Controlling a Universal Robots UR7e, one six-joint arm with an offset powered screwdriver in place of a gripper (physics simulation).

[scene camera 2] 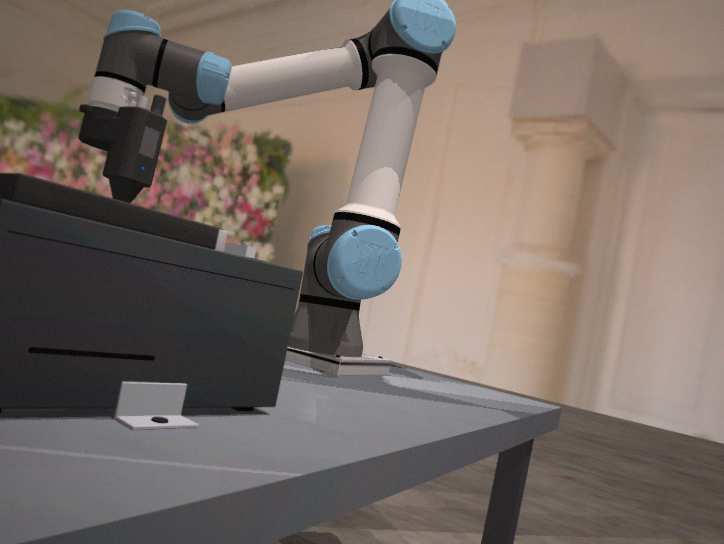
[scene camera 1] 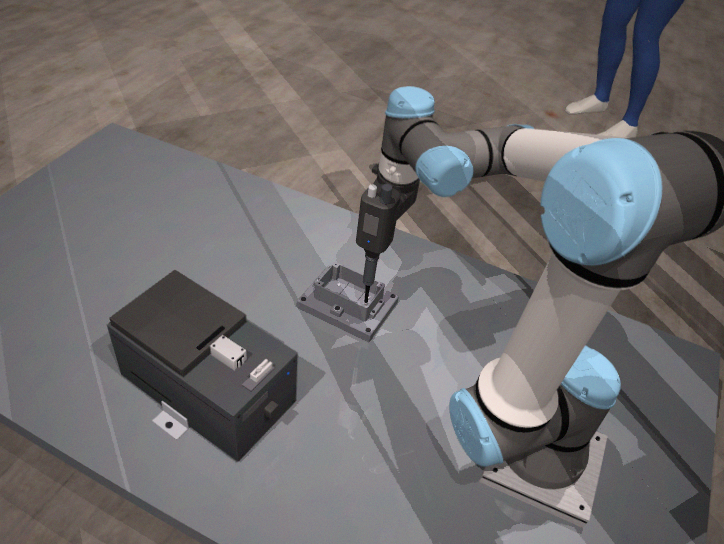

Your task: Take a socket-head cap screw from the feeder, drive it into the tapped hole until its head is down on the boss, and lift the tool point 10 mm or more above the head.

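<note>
My screwdriver (scene camera 1: pixel 366 295) stands upright with its thin black bit at the near right corner of the grey open-topped housing (scene camera 1: pixel 344 302). The bit tip is at or just over the corner boss, where a small light spot shows; I cannot tell whether that is a screw head or the boss, or whether the tip touches it. No screw can be made out on the bit. In scene camera 2 the screwdriver's dark body (scene camera 2: pixel 135 146) shows above the feeder, and its tip is hidden. The dark feeder (scene camera 1: pixel 175 321) (scene camera 2: pixel 146 315) has a small light outlet piece (scene camera 1: pixel 261 370) on top; no screw is discernible there.
The housing's flanged base (scene camera 1: pixel 351 328) rests on the grey table (scene camera 1: pixel 175 198) (scene camera 2: pixel 351 421). A white block (scene camera 1: pixel 228 349) sits on the feeder, and a light bracket (scene camera 1: pixel 170 422) (scene camera 2: pixel 152 399) stands beside it. The arm's base plate (scene camera 1: pixel 541 497) is at the right. A person's legs (scene camera 1: pixel 620 52) show beyond the table.
</note>
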